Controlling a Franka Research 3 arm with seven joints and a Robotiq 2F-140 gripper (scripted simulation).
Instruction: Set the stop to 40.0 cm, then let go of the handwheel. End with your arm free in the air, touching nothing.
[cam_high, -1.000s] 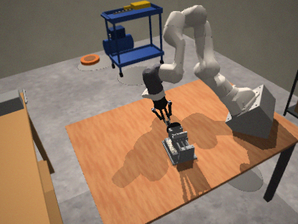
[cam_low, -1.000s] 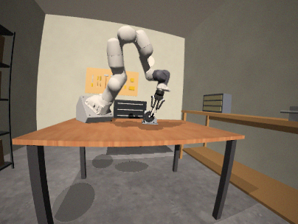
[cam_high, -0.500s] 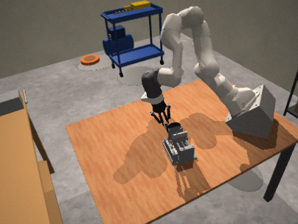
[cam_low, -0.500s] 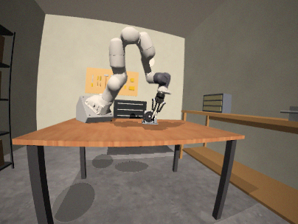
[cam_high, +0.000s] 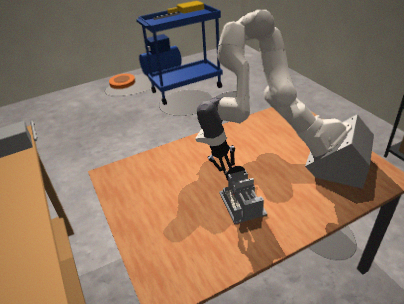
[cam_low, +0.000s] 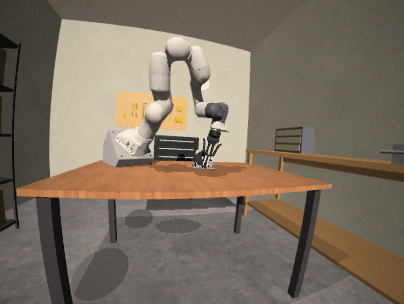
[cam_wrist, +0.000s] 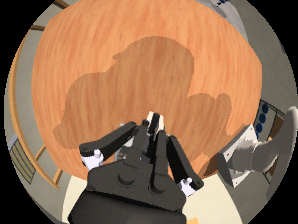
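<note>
My gripper is now 2 cm to the right of the handwheel and 1 cm above it.
</note>
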